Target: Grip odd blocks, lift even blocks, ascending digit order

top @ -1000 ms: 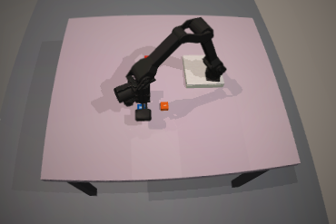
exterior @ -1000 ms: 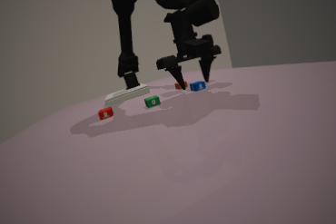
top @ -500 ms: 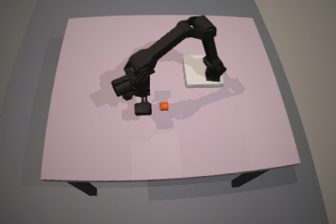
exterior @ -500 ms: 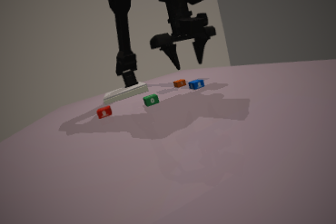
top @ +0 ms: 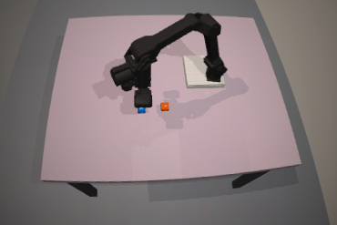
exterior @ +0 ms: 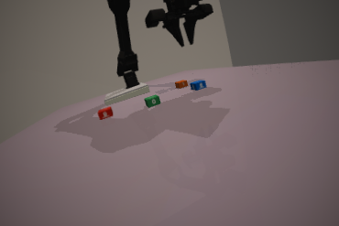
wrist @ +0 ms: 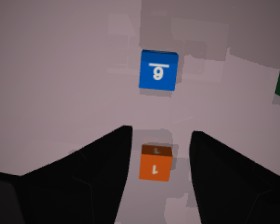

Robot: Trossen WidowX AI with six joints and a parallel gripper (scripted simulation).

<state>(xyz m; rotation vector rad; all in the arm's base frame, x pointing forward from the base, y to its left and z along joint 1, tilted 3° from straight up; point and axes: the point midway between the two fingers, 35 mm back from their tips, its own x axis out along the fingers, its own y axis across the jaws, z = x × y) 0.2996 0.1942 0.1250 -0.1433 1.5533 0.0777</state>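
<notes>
The red block lies 260 mm to the right of my gripper tip, 110 mm below it and 10 mm ahead of it. From my gripper tip the other things lie so: orange block 110 mm below, 90 mm behind, 20 mm to the right; then green block 140 mm to the right, 110 mm below, 30 mm ahead; then blue block 110 mm below, 10 mm ahead.
</notes>
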